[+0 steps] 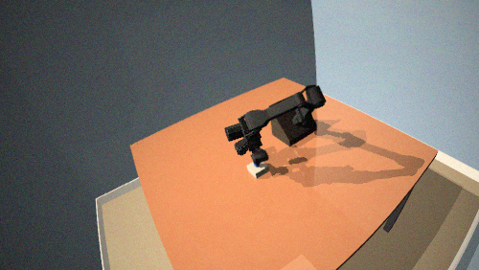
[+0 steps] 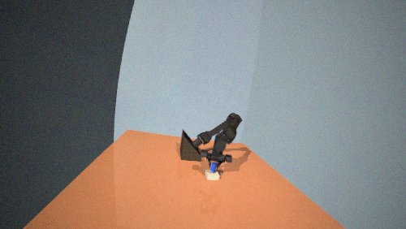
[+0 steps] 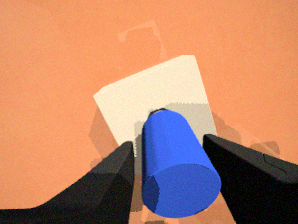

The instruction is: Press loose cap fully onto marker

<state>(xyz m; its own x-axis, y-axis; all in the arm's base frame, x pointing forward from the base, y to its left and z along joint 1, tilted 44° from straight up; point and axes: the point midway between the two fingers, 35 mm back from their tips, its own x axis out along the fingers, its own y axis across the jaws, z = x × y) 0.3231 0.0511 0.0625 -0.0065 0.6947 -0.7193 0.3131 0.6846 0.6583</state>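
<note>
Right now the blue cap is 1 cm above my gripper tip.
</note>
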